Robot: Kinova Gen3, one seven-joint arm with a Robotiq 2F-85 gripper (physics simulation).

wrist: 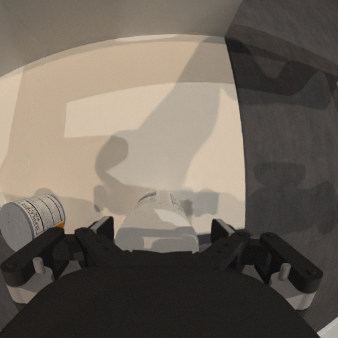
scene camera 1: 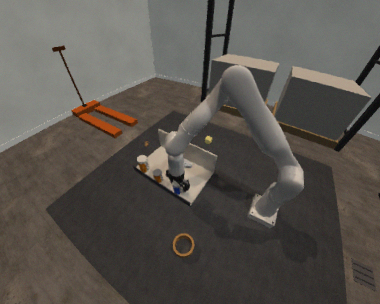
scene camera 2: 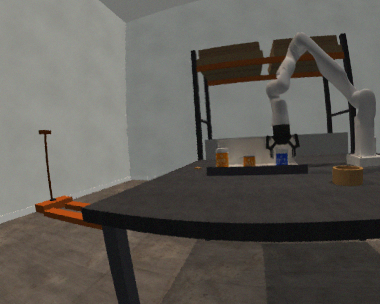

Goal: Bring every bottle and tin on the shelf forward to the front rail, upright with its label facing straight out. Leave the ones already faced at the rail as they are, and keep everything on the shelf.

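Places are measured from the arm's base along level axes (x ahead, y left, z up), in metres.
Where they show: gripper, fingertip midpoint: point(scene camera 1: 178, 186) point(scene camera 2: 282, 158); arm's base, origin of the base link: point(scene camera 1: 263, 208) point(scene camera 2: 364, 155).
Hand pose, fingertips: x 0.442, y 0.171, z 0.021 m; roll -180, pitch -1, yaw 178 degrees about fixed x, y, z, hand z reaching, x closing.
Observation:
Things, the pixels of their top centre, and the offset from my fingertips. "spot": a spot on its surface instead. Level surfaces: height alone.
- blue-labelled bottle with a white top, surface spot: point(scene camera 2: 282, 158) point(scene camera 1: 174, 189) spot: dz +0.001, dx +0.004, dy +0.025 m
- tall orange bottle with a white cap, surface spot: point(scene camera 2: 222, 158) point(scene camera 1: 140, 166) spot: dz +0.011, dx +0.271, dy +0.039 m
- short orange tin with a grey lid, middle of its top: point(scene camera 2: 249, 155) point(scene camera 1: 157, 172) dz +0.016, dx +0.153, dy +0.008 m
- shelf's raised back panel, surface spot: point(scene camera 1: 202, 154) spot: dz +0.064, dx +0.000, dy -0.237 m
- yellow cube, middle of its top: point(scene camera 1: 208, 138) dz -0.030, dx +0.102, dy -0.502 m
- small orange piece, middle of its top: point(scene camera 2: 197, 167) point(scene camera 1: 146, 143) dz -0.060, dx +0.477, dy -0.175 m
- orange ring, middle of its top: point(scene camera 2: 347, 167) point(scene camera 1: 183, 244) dz -0.018, dx -0.202, dy +0.211 m
- dark table, its level: dz -0.068 m
A blue-labelled bottle with a white top point(scene camera 1: 176, 190) point(scene camera 2: 282, 158) point(wrist: 157, 230) stands upright at the front rail near the right end of the pale shelf point(scene camera 1: 199, 184) point(scene camera 2: 240, 171) point(wrist: 40, 105). Its blue label shows towards scene camera 2. My gripper point(scene camera 1: 177, 182) point(scene camera 2: 282, 150) point(wrist: 162, 229) is open around its upper part, a finger on each side. A tall orange bottle with a white cap point(scene camera 1: 143, 167) point(scene camera 2: 222, 158) stands upright at the rail's left end. A short orange tin with a grey lid point(scene camera 1: 158, 176) point(scene camera 2: 249, 161) point(wrist: 35, 220) stands upright between them.
The shelf's raised back panel point(scene camera 1: 202, 154) stands behind the gripper. A yellow cube point(scene camera 1: 208, 139) lies behind that panel. A small orange piece point(scene camera 1: 146, 143) point(scene camera 2: 198, 168) lies left of the shelf. An orange ring point(scene camera 1: 175, 251) point(scene camera 2: 348, 178) lies in front on the dark table point(scene camera 1: 115, 220) point(scene camera 2: 165, 202).

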